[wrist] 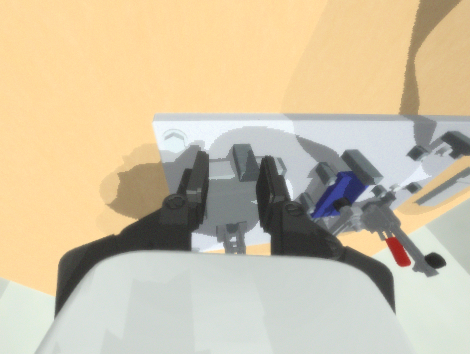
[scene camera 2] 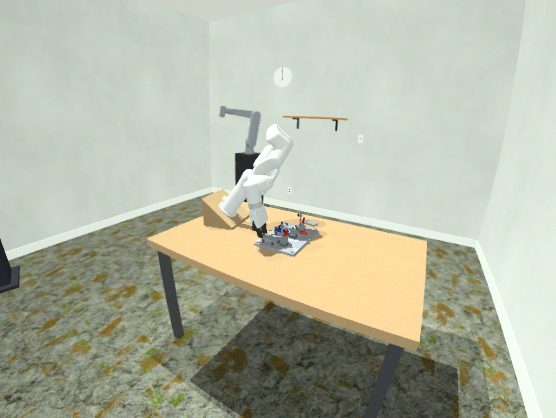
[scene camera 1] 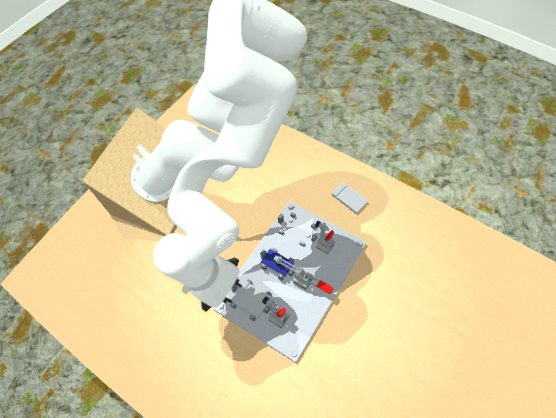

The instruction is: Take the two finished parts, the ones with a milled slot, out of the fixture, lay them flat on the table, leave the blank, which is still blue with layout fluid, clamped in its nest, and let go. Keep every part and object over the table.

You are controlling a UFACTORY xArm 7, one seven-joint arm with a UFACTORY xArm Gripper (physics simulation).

Labels:
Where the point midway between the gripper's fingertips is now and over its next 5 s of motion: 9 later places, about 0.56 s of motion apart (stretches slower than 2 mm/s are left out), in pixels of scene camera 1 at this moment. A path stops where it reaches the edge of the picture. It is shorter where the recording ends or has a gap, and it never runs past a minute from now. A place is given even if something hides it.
My gripper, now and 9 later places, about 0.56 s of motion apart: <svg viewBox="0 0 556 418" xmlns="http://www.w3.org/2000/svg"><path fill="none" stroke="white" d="M231 291L229 289L230 290L238 296L242 298L244 298L244 296L240 295L239 294L249 288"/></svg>

